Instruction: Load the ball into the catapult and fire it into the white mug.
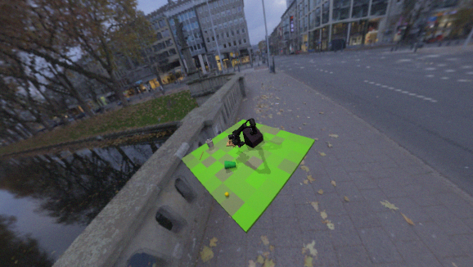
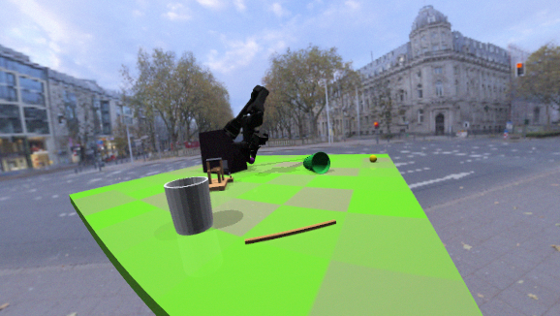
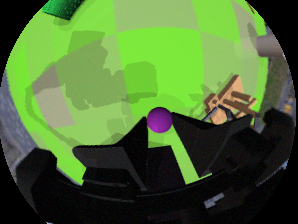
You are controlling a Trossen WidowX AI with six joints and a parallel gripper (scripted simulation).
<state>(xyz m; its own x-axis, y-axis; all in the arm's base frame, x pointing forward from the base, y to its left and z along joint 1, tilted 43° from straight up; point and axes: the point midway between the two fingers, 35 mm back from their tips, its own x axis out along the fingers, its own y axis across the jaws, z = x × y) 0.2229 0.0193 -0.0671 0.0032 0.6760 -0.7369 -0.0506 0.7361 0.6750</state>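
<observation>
My gripper tip is now 17 cm to the left of the wooden catapult, 3 cm past it and 1 cm above it. Also, from my gripper tip: thin wooden stick: 41 cm ahead, 37 cm to the right, 6 cm below; then pale grey mug: 44 cm to the right, 21 cm ahead, 3 cm below; then purple ball: 1 cm above.
</observation>
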